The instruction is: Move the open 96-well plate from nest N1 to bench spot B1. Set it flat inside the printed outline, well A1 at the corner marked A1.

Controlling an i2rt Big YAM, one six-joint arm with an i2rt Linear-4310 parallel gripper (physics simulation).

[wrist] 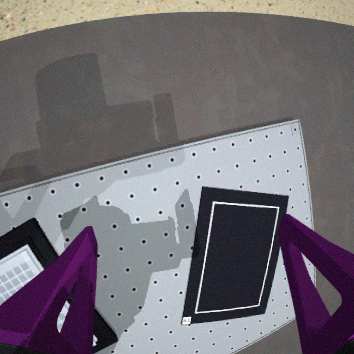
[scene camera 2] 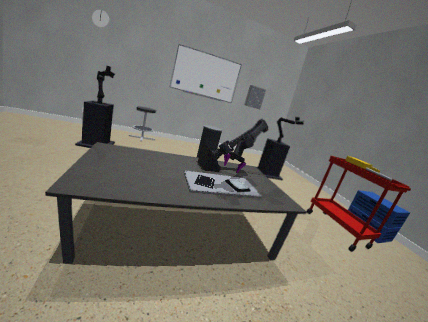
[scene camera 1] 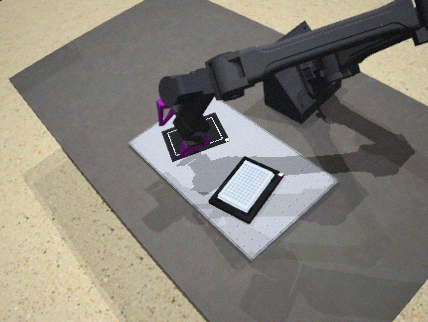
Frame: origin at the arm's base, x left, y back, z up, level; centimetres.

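Seen in the pictures: gripper, between the fingertips: (wrist: 189, 230) (scene camera 2: 230, 169) (scene camera 1: 171, 141); arm's base, origin of its link: (scene camera 2: 212, 156) (scene camera 1: 311, 72).
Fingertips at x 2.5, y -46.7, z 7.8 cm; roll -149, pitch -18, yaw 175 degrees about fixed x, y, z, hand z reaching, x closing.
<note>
Offsets run from my fingertips to a thing's top centre. "*": to the spot under its first point. Level surfaces: height alone.
The white 96-well plate {dy +10.6, dx +12.7, dz -13.2 cm} (scene camera 1: 246, 185) (scene camera 2: 239, 184) (wrist: 15, 270) lies in the black nest N1 {dy +10.6, dx +12.7, dz -14.0 cm} (scene camera 1: 230, 212) (wrist: 41, 240), which has a white corner mark. Bench spot B1 {* dy +15.4, dx -9.7, dz -15.6 cm} (scene camera 1: 212, 131) (scene camera 2: 204, 181) (wrist: 237, 255) is a black pad with a printed white outline and bears no plate. Its white A1 corner mark {dy +16.7, dx -4.2, dz -15.6 cm} (scene camera 1: 227, 140) (wrist: 186, 320) shows. My gripper (scene camera 1: 171, 137) (scene camera 2: 233, 168) (wrist: 189, 230) is wide open and empty, raised above the board. In scene camera 1 it covers part of B1. In the wrist view the left finger overlaps the nest and plate, hiding part of both.
The perforated silver board {dy +11.9, dx +1.0, dz -15.7 cm} (scene camera 1: 280, 225) (wrist: 142, 192) carries the nest and B1 on the dark table {dz -17.1 cm} (scene camera 1: 100, 75) (scene camera 2: 130, 172) (wrist: 225, 75). The black angled block (scene camera 1: 285, 97) stands beside the board under the arm. A red cart (scene camera 2: 332, 214) stands right of the table.
</note>
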